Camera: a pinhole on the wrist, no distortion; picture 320 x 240 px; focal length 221.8 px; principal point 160.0 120.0 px. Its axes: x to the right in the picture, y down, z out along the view. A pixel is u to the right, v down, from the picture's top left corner.
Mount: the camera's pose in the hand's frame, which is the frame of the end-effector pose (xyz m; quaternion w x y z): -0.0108 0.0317 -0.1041 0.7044 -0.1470 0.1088 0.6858
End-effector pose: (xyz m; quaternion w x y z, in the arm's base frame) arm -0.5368 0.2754 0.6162 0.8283 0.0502 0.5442 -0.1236
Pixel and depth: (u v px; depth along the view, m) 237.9 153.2 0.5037
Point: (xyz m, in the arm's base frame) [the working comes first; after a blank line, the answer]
In the camera's frame: 0.1769 0.0754 0.5037

-0.2125 0.5902 0.8122
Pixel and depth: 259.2 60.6 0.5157
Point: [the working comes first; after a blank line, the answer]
In the camera's frame: 0.2306 -0.1381 0.5157

-0.1144 0.6063 0.6154
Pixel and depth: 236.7 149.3 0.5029
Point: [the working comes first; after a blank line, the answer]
In the camera's frame: 0.1739 0.0664 0.5029

-0.2092 0.5856 0.8046
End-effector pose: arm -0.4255 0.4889 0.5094 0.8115 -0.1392 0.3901 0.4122
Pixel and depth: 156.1 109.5 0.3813
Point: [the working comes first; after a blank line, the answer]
In the camera's frame: -0.0067 -0.0181 0.3813

-0.4225 0.7222 0.7010
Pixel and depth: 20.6 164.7 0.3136
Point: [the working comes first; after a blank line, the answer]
In the camera's frame: -0.1971 0.0632 0.3136

-0.2967 0.5499 0.7448
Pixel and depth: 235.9 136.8 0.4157
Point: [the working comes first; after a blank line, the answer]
In the camera's frame: 0.1423 0.0315 0.4157

-0.5695 0.7782 0.7343
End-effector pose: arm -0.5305 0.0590 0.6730 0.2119 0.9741 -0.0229 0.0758
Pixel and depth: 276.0 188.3 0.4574
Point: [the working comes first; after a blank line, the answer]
In the camera's frame: 0.2392 0.1408 0.4574

-0.6940 -0.4168 0.6127
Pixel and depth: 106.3 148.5 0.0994
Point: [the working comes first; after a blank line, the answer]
In the camera's frame: -0.0241 0.0128 0.0994

-0.5633 0.0201 0.6899
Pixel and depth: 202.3 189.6 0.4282
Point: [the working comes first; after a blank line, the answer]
In the camera's frame: 0.0817 0.1344 0.4282

-0.6756 -0.2855 0.5224
